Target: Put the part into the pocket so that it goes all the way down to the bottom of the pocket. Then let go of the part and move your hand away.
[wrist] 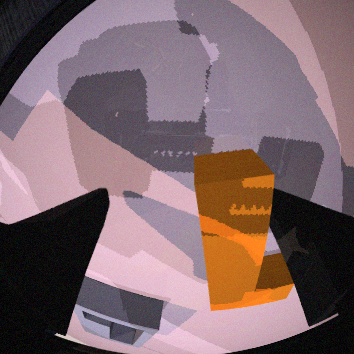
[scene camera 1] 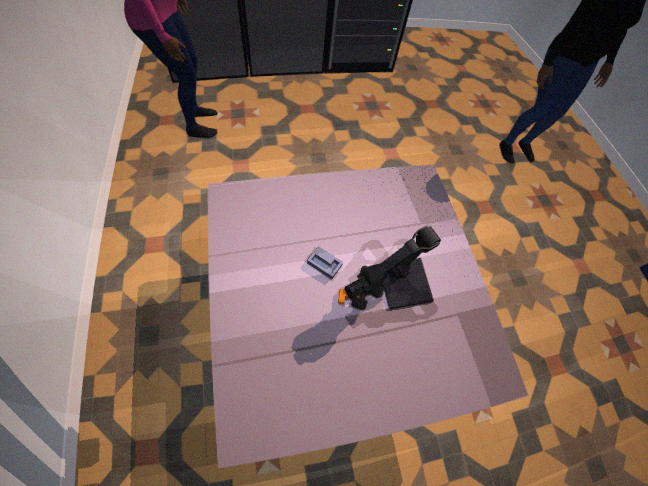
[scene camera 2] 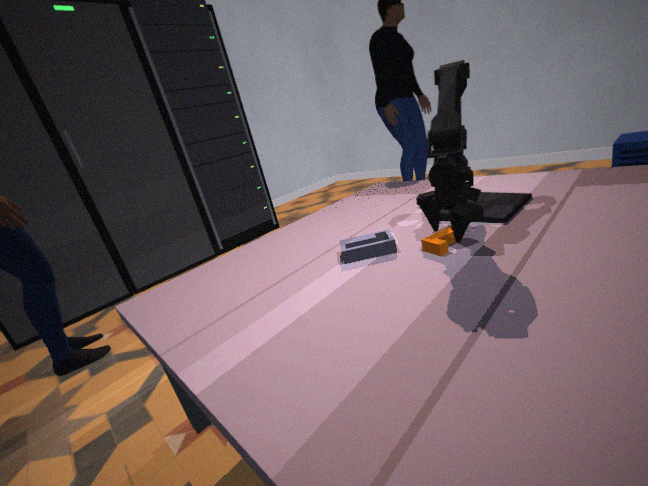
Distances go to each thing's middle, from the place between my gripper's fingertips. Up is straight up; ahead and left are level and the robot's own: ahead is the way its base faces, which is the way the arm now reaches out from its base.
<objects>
The orange part [wrist: 233, 189] lies 5 cm ahead of my hand and 1 cm above it. From my hand the other things lie so: grey pocket block [wrist: 104, 310]: 18 cm to the right, 10 cm ahead, 1 cm above.
</objects>
